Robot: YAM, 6 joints.
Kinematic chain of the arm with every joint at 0, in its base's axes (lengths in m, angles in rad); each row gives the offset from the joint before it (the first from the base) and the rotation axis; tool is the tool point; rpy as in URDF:
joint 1: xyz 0 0 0.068 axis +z
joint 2: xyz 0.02 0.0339 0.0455 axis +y
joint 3: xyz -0.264 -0.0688 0 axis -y
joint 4: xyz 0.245 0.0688 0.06 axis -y
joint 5: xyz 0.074 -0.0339 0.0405 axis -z
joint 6: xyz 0.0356 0 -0.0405 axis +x
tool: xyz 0 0 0 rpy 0 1.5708 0
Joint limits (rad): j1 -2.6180..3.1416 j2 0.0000..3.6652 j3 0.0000..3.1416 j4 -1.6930..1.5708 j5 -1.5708..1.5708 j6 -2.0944..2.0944
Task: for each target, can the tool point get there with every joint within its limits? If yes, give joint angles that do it. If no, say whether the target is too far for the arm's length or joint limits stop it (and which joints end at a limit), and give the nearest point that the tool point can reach.
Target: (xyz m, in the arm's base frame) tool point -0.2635 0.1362 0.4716
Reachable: yes | joints 2.6367 1.5938 2.0747 -1.2103 -0.2334 -1.5091
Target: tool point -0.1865 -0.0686 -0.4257
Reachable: no: joint limits stop it (at a limit: joint 1, joint 2) | nearest point -0.1819 -0.0897 -0.3748 | short by 0.055 m
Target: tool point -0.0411 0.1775 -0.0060
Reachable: yes | joints 1.6968 2.0452 0.3480 0.2419 -0.5462 1.2846
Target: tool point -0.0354 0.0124 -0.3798
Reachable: no: joint limits stop it (at a limit: joint 2) | nearest point -0.0624 0.0218 -0.3309 | short by 0.057 m
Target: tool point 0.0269 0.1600 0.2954
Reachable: yes | joints 1.5903 1.1044 1.0188 -1.3888 1.0012 0.1745
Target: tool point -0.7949 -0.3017 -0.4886
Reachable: no: too far | nearest point -0.4648 -0.2559 -0.2428 | short by 0.414 m
